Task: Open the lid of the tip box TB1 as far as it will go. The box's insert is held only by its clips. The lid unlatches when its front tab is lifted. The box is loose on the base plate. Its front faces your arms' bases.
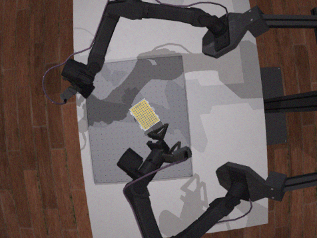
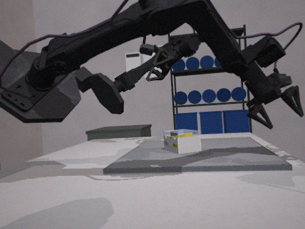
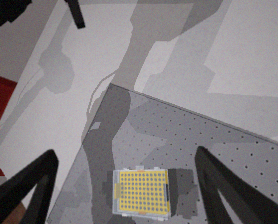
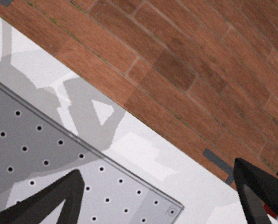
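Right now the tip box is 260 mm below my left hand, 100 mm ahead of it and 90 mm to the right of it. The rest, counted from my left hand: hole-dotted insert (240 mm below, 100 mm ahead, 90 mm to the right).
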